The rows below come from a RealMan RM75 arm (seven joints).
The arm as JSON. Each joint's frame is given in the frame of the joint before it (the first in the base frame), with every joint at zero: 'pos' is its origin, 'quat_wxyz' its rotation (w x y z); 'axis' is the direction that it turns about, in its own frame. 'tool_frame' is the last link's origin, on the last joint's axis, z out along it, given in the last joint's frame.
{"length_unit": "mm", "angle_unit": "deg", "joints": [
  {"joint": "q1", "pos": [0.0, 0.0, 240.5], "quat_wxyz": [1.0, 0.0, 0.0, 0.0], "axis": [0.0, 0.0, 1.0]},
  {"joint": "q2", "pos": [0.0, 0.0, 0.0], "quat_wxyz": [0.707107, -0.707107, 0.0, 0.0], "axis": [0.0, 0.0, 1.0]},
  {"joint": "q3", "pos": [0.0, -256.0, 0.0], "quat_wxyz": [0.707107, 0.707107, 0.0, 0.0], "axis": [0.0, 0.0, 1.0]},
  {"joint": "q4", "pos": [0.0, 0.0, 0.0], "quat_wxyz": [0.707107, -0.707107, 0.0, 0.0], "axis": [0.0, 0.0, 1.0]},
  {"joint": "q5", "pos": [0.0, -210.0, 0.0], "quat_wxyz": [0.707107, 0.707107, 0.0, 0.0], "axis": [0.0, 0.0, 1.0]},
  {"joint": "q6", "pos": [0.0, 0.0, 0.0], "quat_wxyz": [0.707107, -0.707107, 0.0, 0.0], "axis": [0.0, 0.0, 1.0]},
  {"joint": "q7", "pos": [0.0, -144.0, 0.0], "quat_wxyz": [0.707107, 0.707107, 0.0, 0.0], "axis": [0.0, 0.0, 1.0]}
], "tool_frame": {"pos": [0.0, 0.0, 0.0], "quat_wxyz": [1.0, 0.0, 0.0, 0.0]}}
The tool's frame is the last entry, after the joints.
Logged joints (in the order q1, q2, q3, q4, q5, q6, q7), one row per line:
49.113 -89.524 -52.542 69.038 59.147 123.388 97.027
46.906 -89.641 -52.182 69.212 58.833 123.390 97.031
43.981 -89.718 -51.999 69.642 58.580 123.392 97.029
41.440 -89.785 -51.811 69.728 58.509 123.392 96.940
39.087 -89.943 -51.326 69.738 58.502 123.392 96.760
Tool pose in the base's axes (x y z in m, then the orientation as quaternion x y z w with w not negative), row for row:
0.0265 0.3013 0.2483 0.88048 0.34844 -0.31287 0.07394
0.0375 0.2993 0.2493 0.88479 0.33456 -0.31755 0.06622
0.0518 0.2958 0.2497 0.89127 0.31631 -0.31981 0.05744
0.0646 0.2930 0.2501 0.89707 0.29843 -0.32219 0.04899
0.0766 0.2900 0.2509 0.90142 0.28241 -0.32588 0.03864
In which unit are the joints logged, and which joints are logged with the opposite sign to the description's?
The joints are logged in degrees. Opposite sign: q2, q4, q5, q6.
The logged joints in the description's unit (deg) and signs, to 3 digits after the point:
49.113 89.524 -52.542 -69.038 -59.147 -123.388 97.027
46.906 89.641 -52.182 -69.212 -58.833 -123.390 97.031
43.981 89.718 -51.999 -69.642 -58.580 -123.392 97.029
41.440 89.785 -51.811 -69.728 -58.509 -123.392 96.940
39.087 89.943 -51.326 -69.738 -58.502 -123.392 96.760

